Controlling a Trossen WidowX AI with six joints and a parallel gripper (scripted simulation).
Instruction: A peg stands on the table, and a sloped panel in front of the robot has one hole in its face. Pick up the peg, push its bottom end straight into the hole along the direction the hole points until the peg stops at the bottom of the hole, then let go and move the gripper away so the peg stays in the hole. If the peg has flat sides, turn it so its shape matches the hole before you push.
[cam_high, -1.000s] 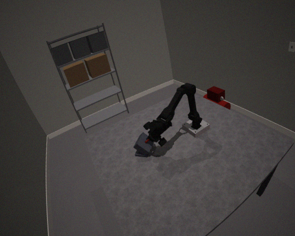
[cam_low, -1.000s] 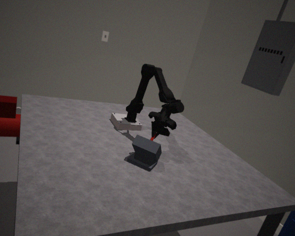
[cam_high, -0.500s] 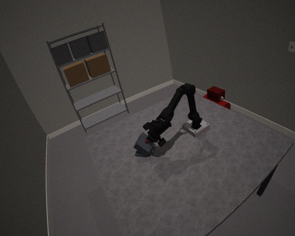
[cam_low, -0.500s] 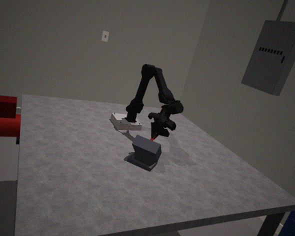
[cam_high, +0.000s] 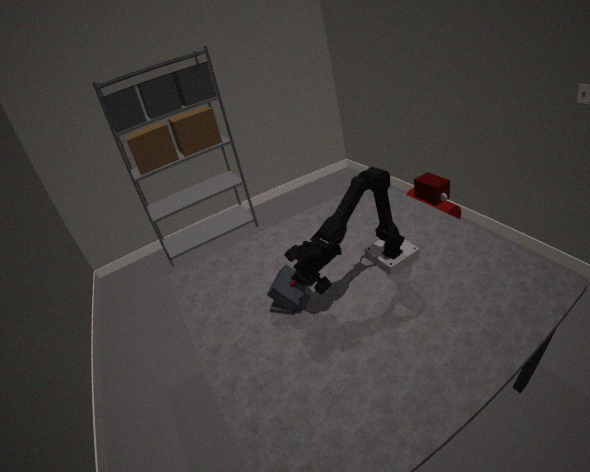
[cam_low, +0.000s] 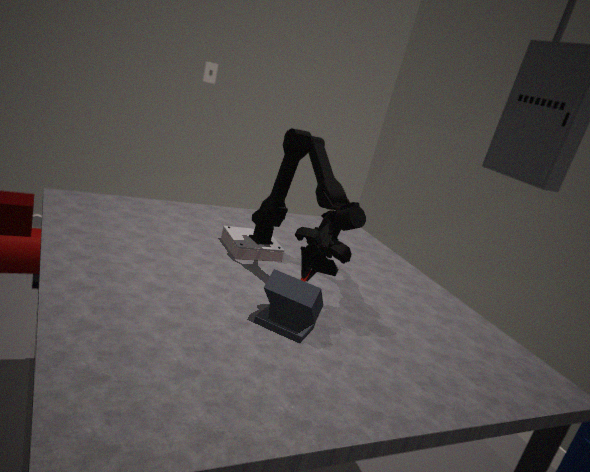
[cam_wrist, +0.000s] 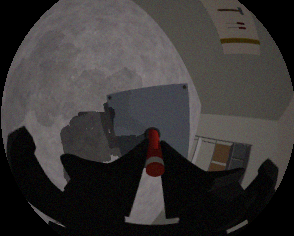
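My gripper tip is 40 mm above the panel block, 30 mm to the left of it and 20 mm short of it. The rest, counted from my gripper tip: red peg 10 mm to the left, 10 mm behind, 10 mm above.
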